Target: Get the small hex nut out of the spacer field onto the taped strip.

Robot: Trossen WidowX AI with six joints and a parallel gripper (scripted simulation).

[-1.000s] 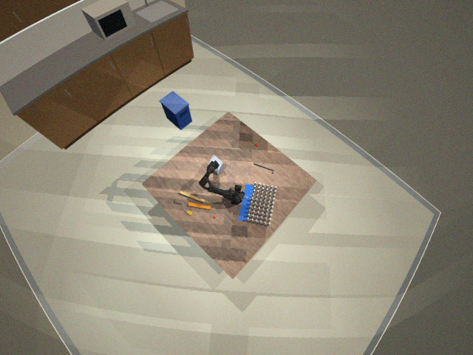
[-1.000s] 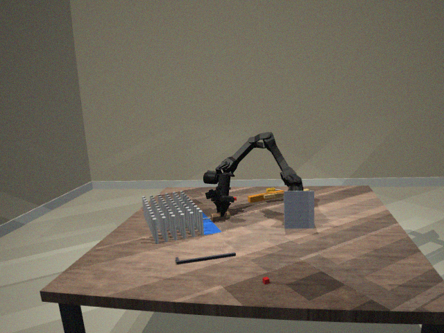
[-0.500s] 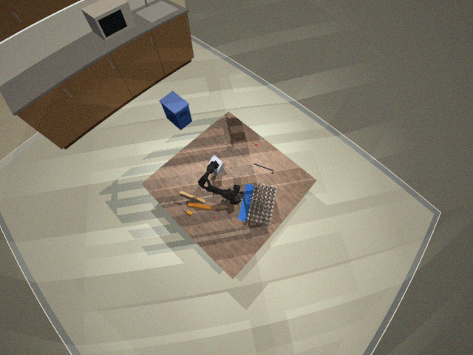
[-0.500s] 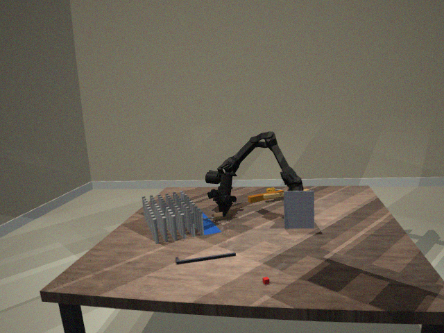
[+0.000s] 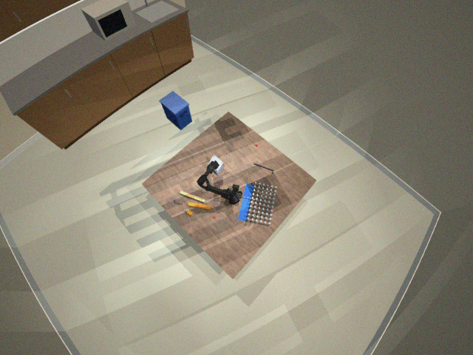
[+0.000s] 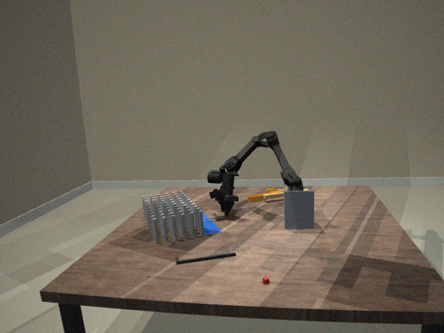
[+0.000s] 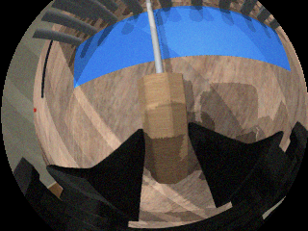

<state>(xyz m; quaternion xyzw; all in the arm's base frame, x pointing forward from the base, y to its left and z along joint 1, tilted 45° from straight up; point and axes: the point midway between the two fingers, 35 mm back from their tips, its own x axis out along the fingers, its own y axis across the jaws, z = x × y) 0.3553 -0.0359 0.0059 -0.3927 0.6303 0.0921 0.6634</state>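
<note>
My gripper tip is 8 cm short of the pick tool and 6 cm to the right of it. From my gripper tip the other things lie so: blue taped strip: 11 cm ahead, 3 cm to the left, 2 cm below.
</note>
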